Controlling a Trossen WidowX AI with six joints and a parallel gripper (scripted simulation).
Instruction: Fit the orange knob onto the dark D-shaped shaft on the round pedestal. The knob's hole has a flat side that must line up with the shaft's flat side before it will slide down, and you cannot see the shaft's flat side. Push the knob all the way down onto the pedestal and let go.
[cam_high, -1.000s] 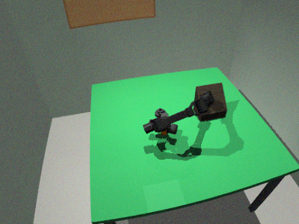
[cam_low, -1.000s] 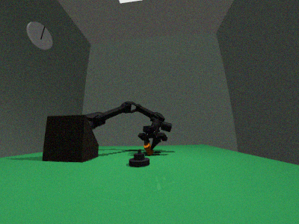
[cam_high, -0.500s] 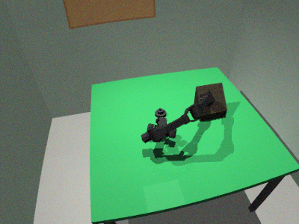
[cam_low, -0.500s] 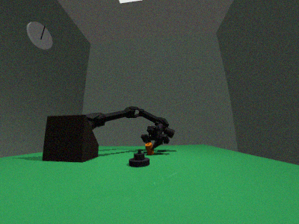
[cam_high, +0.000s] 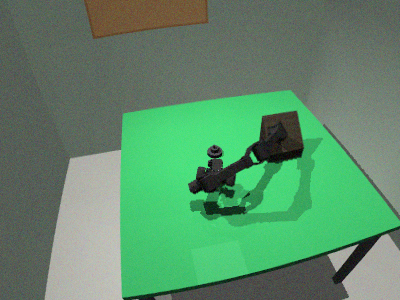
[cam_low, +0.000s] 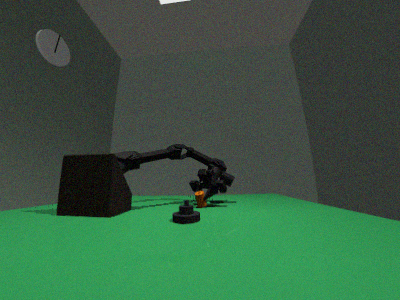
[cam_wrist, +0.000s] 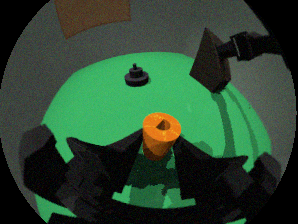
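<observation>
The orange knob is 1 cm to the left of my gripper tip and 1 cm ahead of it. The rest, counted from my gripper tip: dark round pedestal: 20 cm to the right, 3 cm behind.
</observation>
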